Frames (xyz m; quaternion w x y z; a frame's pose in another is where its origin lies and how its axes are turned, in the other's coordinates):
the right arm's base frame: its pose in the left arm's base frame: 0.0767 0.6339 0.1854 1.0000 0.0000 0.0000 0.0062
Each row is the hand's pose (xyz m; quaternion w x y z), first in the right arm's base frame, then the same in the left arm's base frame.
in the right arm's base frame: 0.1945 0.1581 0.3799 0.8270 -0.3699 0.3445 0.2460
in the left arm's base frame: 0.2692 0.7944 0.5653 0.8255 -0.3720 0.3422 0.2511
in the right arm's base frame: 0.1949 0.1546 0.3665 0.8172 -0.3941 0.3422 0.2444
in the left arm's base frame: 0.2697 0.7909 0.5519 0.8157 -0.3962 0.3398 0.2495
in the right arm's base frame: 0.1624 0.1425 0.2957 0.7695 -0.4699 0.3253 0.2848
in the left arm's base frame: 0.2373 0.7784 0.4811 0.7678 -0.4719 0.3224 0.2896
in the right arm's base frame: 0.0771 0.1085 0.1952 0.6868 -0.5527 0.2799 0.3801
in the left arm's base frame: 0.1524 0.7433 0.3806 0.6844 -0.5544 0.2765 0.3844
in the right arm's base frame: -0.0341 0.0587 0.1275 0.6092 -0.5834 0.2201 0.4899
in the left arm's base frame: 0.0419 0.6922 0.3129 0.6062 -0.5848 0.2165 0.4937
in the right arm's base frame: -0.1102 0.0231 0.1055 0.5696 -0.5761 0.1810 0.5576
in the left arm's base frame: -0.0338 0.6556 0.2909 0.5661 -0.5772 0.1774 0.5611
